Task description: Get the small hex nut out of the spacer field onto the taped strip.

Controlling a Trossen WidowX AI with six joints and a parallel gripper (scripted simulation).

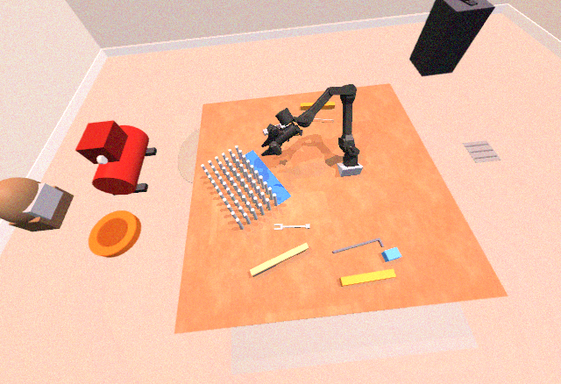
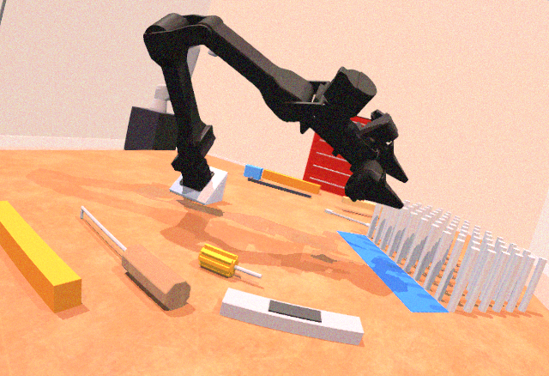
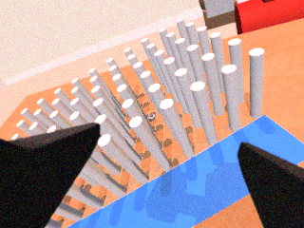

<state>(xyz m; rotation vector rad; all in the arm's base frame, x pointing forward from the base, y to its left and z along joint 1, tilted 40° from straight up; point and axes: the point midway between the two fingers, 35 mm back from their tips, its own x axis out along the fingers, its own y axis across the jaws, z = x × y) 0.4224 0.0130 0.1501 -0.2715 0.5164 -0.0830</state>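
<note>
Right now my gripper tip is 21 cm past the yellow-handled screwdriver, 22 cm to the left of it and 14 cm above it. From my gripper tip the other things lie so: hex nut (16 cm ahead, 9 cm to the left, 15 cm below); blue taped strip (1 cm ahead, 5 cm to the left, 15 cm below); fork wrench (10 cm behind, 36 cm to the left, 15 cm below).
</note>
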